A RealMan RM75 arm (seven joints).
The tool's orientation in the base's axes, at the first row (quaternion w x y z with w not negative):
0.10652, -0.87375, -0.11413, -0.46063
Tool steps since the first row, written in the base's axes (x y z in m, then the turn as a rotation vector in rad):
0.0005, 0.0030, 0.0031, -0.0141, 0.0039, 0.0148
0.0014, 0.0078, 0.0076, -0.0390, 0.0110, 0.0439
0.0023, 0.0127, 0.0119, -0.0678, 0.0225, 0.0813
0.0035, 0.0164, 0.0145, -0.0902, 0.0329, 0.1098
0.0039, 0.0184, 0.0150, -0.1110, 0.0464, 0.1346
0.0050, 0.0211, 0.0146, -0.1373, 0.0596, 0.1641
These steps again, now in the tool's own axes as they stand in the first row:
0.0031, -0.0030, -0.0004, 0.0049, -0.0091, -0.0181
0.0079, -0.0076, -0.0008, 0.0161, -0.0256, -0.0515
0.0124, -0.0124, -0.0011, 0.0324, -0.0482, -0.0913
0.0156, -0.0157, -0.0005, 0.0448, -0.0670, -0.1215
0.0164, -0.0176, 0.0001, 0.0553, -0.0881, -0.1476
0.0170, -0.0198, 0.0020, 0.0667, -0.1108, -0.1806

